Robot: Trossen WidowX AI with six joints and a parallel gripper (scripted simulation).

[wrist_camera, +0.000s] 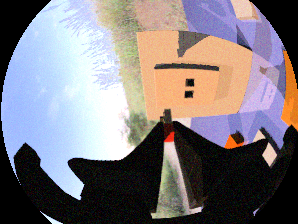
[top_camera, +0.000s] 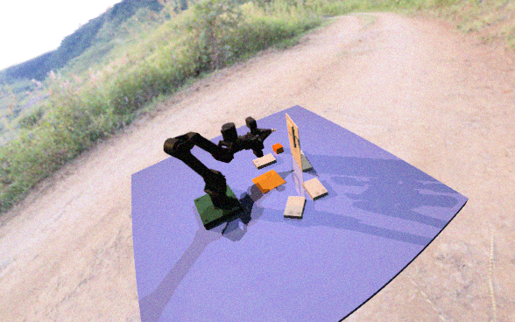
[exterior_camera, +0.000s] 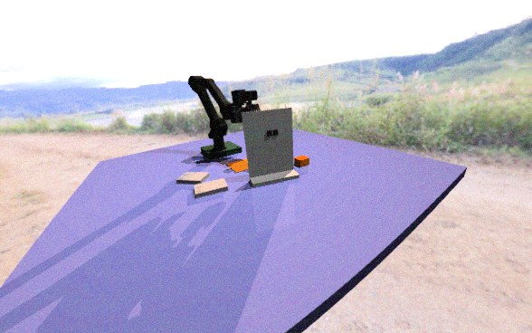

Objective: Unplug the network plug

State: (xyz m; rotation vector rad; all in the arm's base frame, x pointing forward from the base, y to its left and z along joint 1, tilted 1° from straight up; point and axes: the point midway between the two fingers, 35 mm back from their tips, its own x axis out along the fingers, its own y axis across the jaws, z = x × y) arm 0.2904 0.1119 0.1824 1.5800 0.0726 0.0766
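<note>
Right now my gripper tip is 8 cm past the orange marked square, 7 cm to the left of it and 21 cm above it. From my gripper tip the other things lie so: plug (right at my gripper tip); orange block (6 cm ahead, 14 cm to the left, 19 cm below); tan panel (11 cm ahead, 2 cm to the right, 10 cm below).
</note>
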